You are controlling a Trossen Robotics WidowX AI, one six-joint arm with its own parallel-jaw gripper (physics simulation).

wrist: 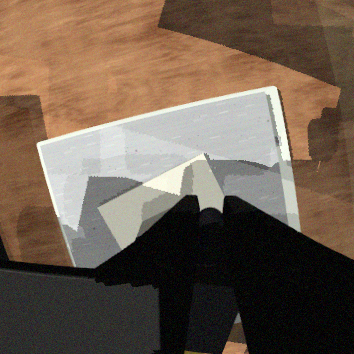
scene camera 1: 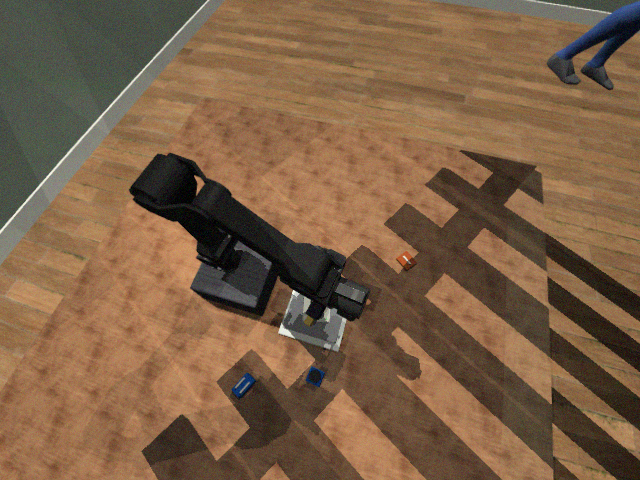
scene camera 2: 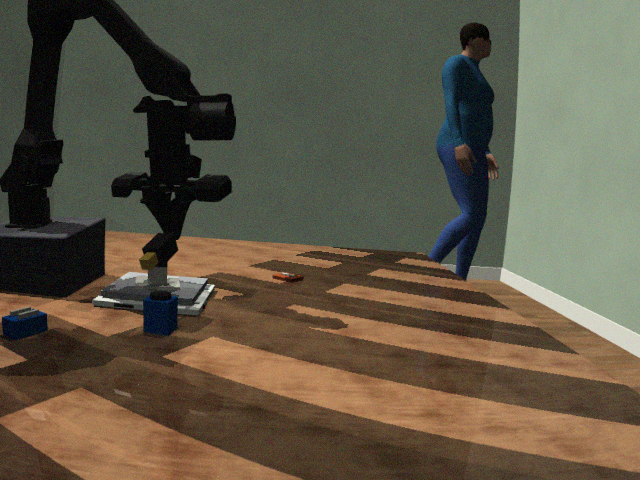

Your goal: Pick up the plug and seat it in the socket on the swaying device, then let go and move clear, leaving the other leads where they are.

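My gripper [scene camera 1: 316,303] [scene camera 2: 166,236] [wrist: 209,207] points down over the device and is shut on the plug [scene camera 1: 313,310] [scene camera 2: 161,248] [wrist: 210,312], a dark body with a yellow end. The plug is tilted in scene camera 2. The device [scene camera 1: 334,343] [scene camera 2: 192,311] [wrist: 150,132] is a white slab with a grey top. Its pale socket [scene camera 2: 157,276] [wrist: 162,186] stands directly below the plug in scene camera 2, where the two overlap. Whether the plug enters it is hidden. The fingers cover part of the socket in the wrist view.
A blue block with a round black top [scene camera 1: 315,376] [scene camera 2: 160,314] stands near the device. A blue piece with pale bars [scene camera 1: 243,385] [scene camera 2: 24,323] lies farther left. An orange piece [scene camera 1: 406,260] [scene camera 2: 287,277] lies right. The dark arm base [scene camera 1: 232,286] [scene camera 2: 51,258] is beside the device. Shadows cross the surface.
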